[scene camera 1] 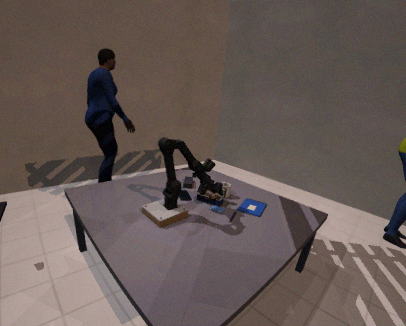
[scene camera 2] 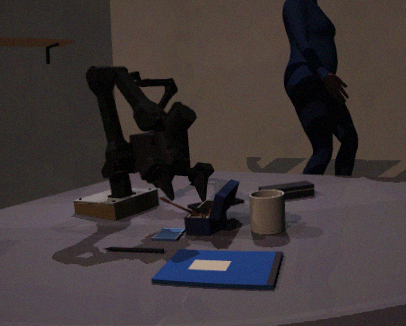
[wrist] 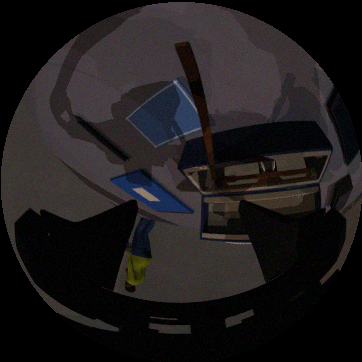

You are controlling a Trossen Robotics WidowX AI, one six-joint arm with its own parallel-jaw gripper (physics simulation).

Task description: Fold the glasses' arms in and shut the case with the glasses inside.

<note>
A blue card and a blue notebook rest on the table. I also see my gripper and a brown glasses.
My gripper is seen too in the wrist view.
</note>
